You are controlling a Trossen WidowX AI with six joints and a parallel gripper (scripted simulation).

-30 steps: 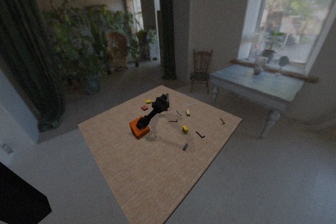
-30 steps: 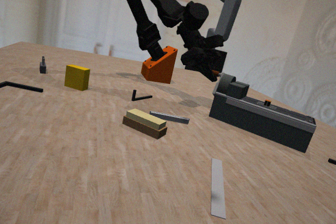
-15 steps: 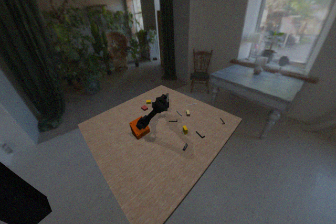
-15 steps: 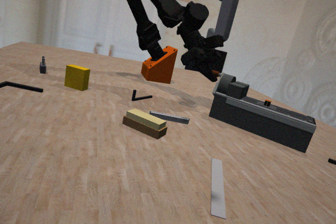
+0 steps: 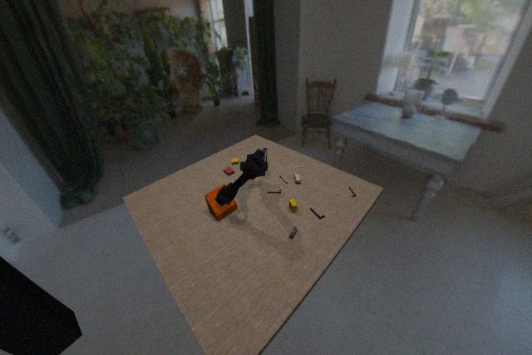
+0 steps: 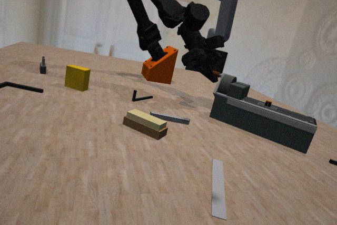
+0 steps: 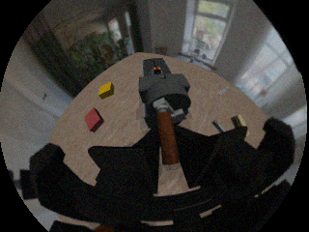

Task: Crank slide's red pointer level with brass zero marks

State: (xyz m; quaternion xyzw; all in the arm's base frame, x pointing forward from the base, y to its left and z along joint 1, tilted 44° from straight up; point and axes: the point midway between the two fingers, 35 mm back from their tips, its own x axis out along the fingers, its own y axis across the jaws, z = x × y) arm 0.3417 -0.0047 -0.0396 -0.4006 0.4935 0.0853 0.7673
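The brown crank handle lies 2 cm behind my gripper tip, 2 cm above it and 1 cm to the right of it. Round my gripper tip: red pointer 14 cm ahead, 8 cm to the left, 1 cm below; red block 23 cm to the left, 8 cm below, 6 cm behind; grey bar 18 cm to the right, 9 cm below, 9 cm ahead.
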